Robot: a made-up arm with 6 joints.
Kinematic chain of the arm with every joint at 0, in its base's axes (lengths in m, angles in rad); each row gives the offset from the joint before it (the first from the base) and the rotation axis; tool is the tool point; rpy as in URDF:
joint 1: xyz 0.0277 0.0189 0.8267 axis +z
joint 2: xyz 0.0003 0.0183 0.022 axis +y
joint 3: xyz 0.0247 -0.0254 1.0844 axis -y
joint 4: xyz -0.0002 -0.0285 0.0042 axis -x
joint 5: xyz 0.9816 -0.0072 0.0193 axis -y
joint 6: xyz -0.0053 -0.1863 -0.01 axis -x
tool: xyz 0.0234 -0.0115 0.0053 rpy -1.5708 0 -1.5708
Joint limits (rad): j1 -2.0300..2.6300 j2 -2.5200..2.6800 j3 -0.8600..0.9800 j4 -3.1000..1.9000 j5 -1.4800..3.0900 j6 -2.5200..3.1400
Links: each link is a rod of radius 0.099 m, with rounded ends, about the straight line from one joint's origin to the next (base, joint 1, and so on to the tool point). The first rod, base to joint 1, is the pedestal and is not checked.
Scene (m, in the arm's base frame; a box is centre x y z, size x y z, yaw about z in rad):
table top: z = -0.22
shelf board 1: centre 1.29 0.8 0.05 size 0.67 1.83 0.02 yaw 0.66
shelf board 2: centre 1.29 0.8 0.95 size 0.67 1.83 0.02 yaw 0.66
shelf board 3: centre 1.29 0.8 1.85 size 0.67 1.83 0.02 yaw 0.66
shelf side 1: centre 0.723 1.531 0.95 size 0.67 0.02 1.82 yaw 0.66
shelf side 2: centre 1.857 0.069 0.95 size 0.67 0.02 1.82 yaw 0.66
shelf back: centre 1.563 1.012 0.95 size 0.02 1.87 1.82 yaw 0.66
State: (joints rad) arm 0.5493 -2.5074 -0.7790 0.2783 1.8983 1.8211
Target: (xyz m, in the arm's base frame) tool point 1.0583 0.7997 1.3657
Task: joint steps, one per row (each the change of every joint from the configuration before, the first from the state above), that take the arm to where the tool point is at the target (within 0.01 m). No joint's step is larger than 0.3 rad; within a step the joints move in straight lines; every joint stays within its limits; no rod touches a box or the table.
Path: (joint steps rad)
1: 0.0249 0.2884 0.0532 0.0112 -0.0056 0.0020
2: 0.0249 0.2884 0.0532 0.0112 -0.0057 0.0020
3: 0.0249 0.2884 0.0531 0.0112 -0.0056 0.0020
4: 0.0248 0.2884 0.0532 0.0113 -0.0056 0.0020
5: 0.0249 0.2884 0.0532 0.0112 -0.0057 0.0020
6: 0.0249 0.2884 0.0532 0.0112 -0.0056 0.0020
7: 0.0249 0.2884 0.0531 0.0112 -0.0056 0.0019
8: 0.0249 0.2884 0.0532 0.0112 -0.0057 0.0020
9: 0.0249 0.2884 0.0532 0.0112 -0.0056 0.0020
10: 0.0249 0.2884 0.0532 0.0113 -0.0056 0.0020

